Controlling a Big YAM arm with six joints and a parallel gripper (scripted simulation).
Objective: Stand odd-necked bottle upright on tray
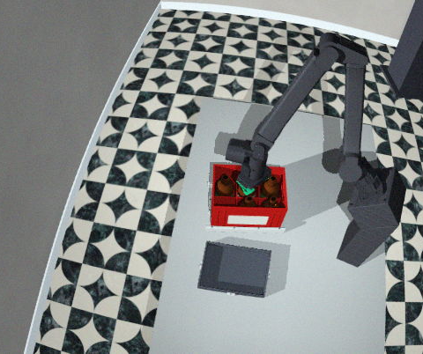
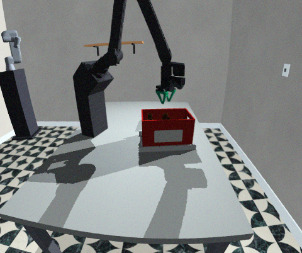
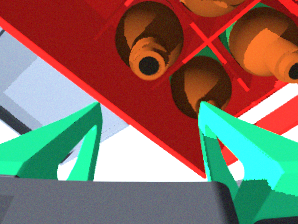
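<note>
The crate is 4 cm to the right of my hand and 15 cm below it. The rest, counted from my hand: dark grey tray 6 cm ahead, 22 cm to the left, 22 cm below; glass bottle 8 cm to the right, 15 cm below.
</note>
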